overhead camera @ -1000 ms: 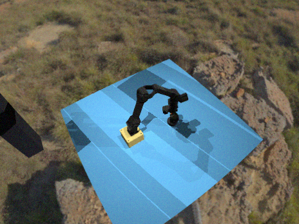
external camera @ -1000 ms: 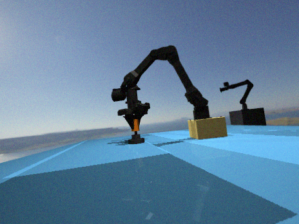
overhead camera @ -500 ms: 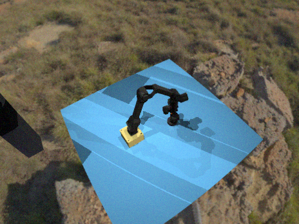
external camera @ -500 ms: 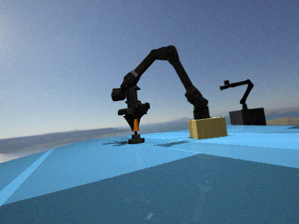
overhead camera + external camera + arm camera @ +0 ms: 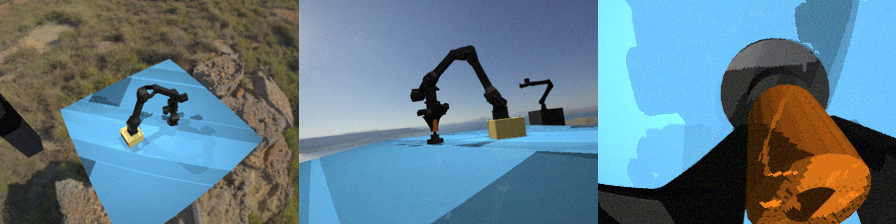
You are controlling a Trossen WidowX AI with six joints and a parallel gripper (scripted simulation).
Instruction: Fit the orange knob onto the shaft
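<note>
Now: the orange knob 20 mm above my gripper tip. Also, from my gripper tip: pedestal 40 mm below.
</note>
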